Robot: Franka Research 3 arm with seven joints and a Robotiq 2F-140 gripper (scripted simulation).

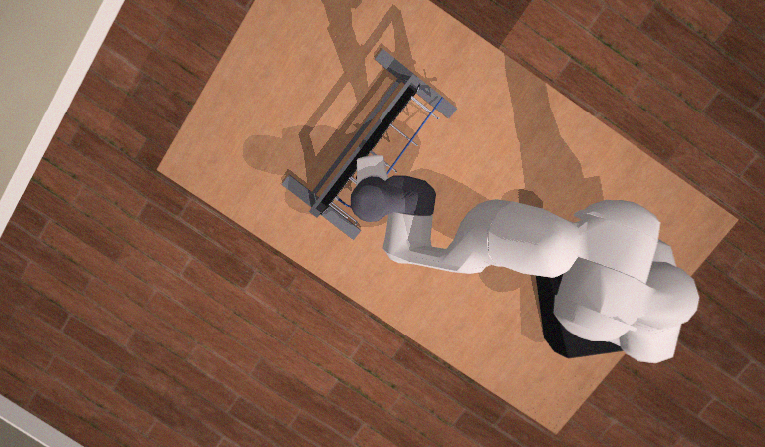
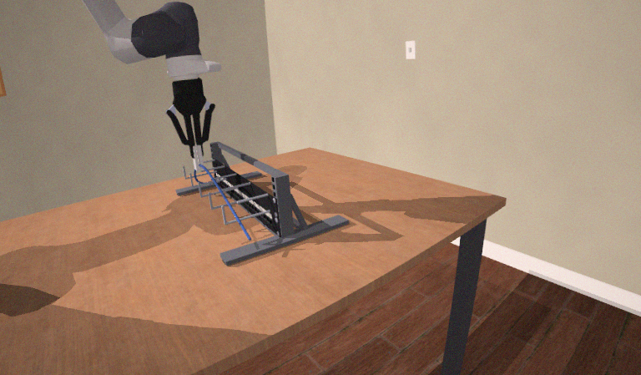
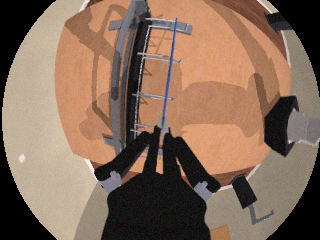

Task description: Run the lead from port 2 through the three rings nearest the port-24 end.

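Right now the dark rack is 90 mm ahead of my hand, 80 mm below it and 60 mm to the right of it.
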